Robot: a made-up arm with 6 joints.
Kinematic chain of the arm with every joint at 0, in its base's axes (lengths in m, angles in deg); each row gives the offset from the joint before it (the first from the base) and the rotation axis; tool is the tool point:
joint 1: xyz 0 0 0.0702 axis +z
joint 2: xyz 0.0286 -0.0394 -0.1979 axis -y
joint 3: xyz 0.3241 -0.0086 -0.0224 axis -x
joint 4: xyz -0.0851 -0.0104 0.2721 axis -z
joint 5: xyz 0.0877 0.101 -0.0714 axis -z
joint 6: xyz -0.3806 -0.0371 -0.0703 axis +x
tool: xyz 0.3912 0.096 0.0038
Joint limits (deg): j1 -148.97..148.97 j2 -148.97..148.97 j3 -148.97..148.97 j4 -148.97..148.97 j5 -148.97..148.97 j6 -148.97..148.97
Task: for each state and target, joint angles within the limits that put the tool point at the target. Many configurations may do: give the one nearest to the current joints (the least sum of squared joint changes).
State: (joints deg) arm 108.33 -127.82 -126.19 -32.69 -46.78 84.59
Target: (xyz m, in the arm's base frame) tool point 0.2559 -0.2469 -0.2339
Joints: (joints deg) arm 80.70 -130.30 -140.26 -47.35 -46.69 69.47
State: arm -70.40 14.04 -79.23 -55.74 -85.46 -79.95
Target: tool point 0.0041 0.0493 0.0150
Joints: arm -80.52 74.90 -50.66 -87.69 -104.46 -108.36
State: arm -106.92 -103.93 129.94 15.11 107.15 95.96
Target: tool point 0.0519 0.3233 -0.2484
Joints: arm -94.49 -118.72 138.86 6.97 107.61 103.50
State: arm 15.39 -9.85 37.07 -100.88 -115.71 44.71
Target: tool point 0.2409 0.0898 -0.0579
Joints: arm -3.22 -22.02 20.81 -71.50 -122.53 51.23
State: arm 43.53 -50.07 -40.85 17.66 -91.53 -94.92
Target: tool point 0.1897 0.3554 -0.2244
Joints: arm 62.33 -23.54 -40.19 7.05 -94.96 -95.75
